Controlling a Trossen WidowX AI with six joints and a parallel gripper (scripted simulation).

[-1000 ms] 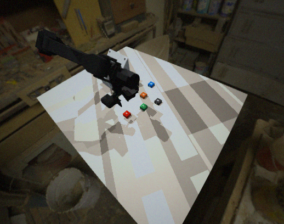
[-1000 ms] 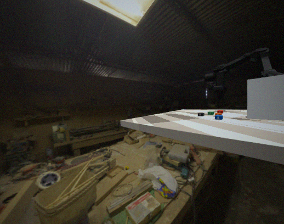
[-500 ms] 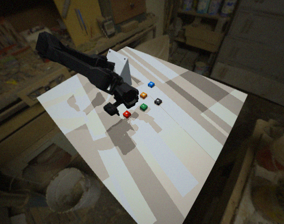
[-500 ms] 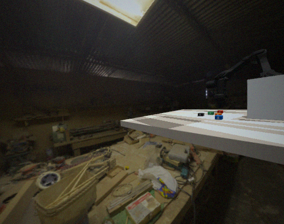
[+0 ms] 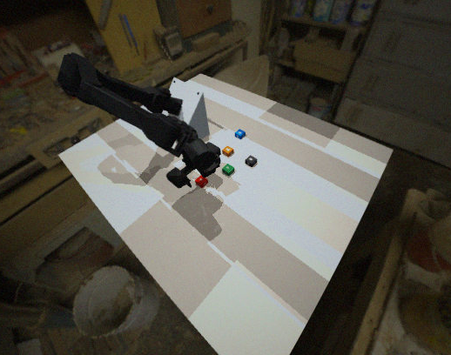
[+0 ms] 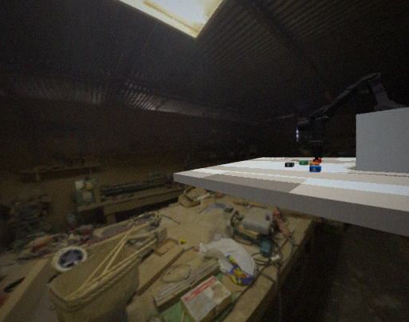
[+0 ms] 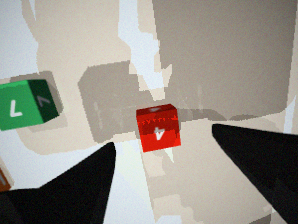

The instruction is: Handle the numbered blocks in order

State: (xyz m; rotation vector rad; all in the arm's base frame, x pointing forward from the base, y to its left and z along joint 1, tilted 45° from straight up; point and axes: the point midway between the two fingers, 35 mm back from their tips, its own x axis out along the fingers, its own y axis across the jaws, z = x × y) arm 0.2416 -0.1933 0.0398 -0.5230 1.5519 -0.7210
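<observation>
The red block is 1 cm ahead of my gripper tip and 1 cm below it. The rest, counted from my gripper tip: black block: 10 cm ahead, 18 cm to the left, 1 cm below; orange block: 17 cm to the left, 1 cm below; green block: 5 cm ahead, 10 cm to the left, 1 cm below.
</observation>
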